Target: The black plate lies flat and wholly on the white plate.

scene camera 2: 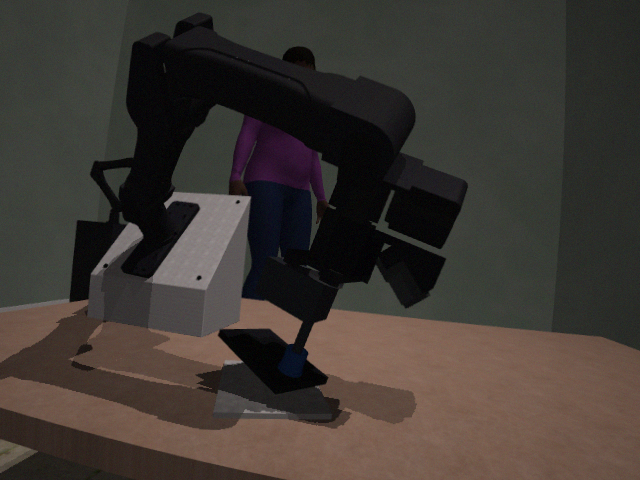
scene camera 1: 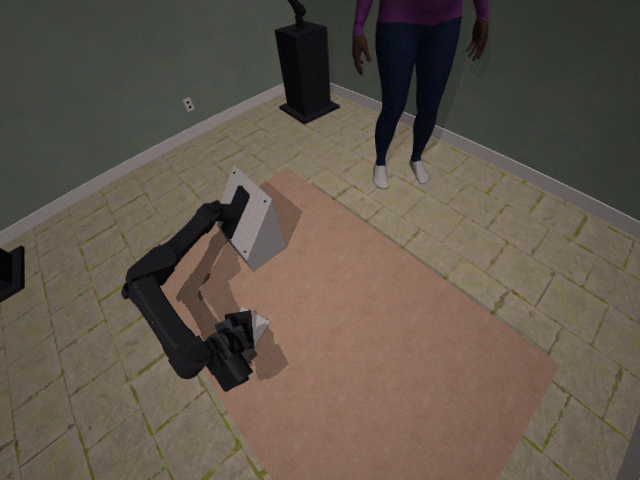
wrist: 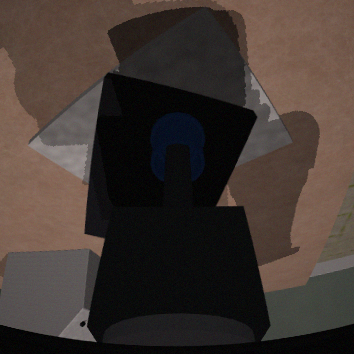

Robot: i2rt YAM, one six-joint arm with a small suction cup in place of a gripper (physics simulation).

Observation:
My suction cup [scene camera 2: 292, 363] carries a black plate [scene camera 2: 261, 350]; nothing else touches it.
The black plate is seen too in the wrist view [wrist: 120, 174]. My suction cup also shows in the wrist view [wrist: 177, 127].

